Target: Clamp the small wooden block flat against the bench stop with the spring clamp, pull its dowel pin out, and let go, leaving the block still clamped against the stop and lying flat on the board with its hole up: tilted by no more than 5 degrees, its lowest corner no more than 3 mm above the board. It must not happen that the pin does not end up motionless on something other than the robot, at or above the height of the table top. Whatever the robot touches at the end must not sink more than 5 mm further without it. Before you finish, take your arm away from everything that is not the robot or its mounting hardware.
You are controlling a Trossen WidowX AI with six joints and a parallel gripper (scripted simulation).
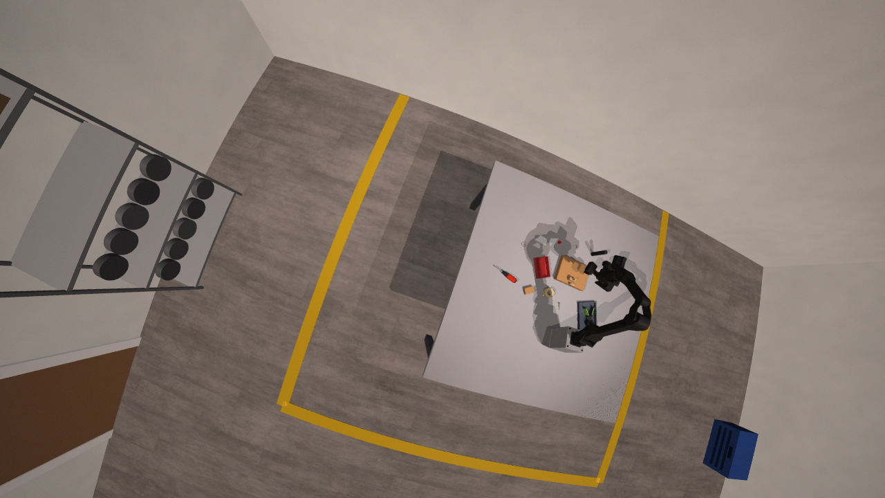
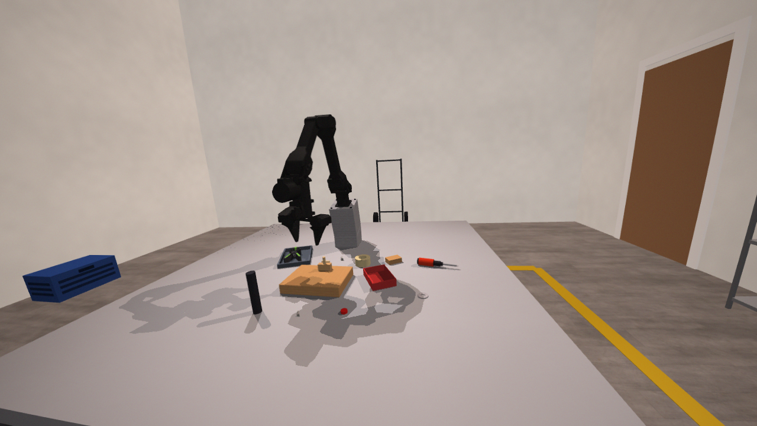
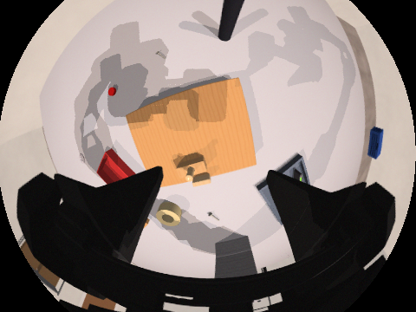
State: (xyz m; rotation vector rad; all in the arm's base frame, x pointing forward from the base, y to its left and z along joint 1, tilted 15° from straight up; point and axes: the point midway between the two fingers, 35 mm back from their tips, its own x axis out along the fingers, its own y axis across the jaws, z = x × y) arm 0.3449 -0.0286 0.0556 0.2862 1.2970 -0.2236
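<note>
Right now my hand is 30 mm past the dowel pin, 40 mm to the right of it and 120 mm above it. Also, from my hand: bench stop: 60 mm behind, 40 mm to the left, 130 mm below; then wooden board: 10 mm ahead, 30 mm to the left, 160 mm below; then small wooden block: 30 mm behind, 40 mm to the left, 130 mm below.
</note>
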